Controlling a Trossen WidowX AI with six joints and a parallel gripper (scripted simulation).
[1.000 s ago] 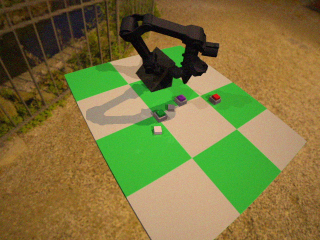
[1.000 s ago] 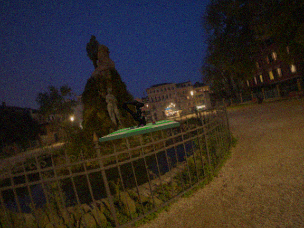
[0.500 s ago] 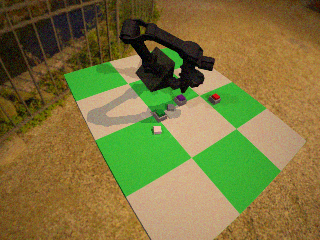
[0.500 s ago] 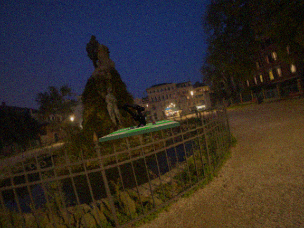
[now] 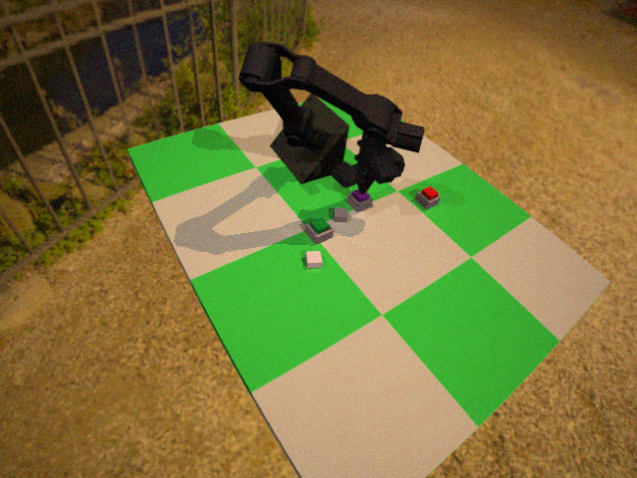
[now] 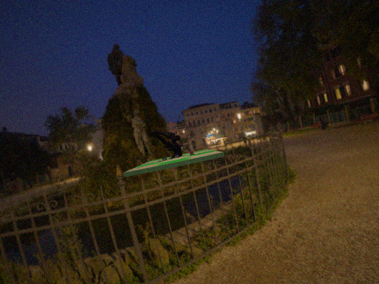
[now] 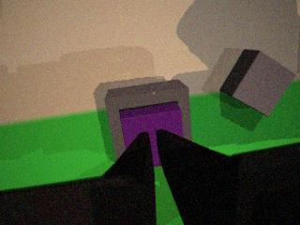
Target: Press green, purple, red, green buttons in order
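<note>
Right now the purple button is 1 cm below my gripper tip. Also, from my gripper tip: red button (17 cm to the left, 10 cm ahead, 1 cm below); green button (16 cm to the right, 2 cm ahead, 1 cm below); grey block (8 cm to the right, 3 cm below).
</note>
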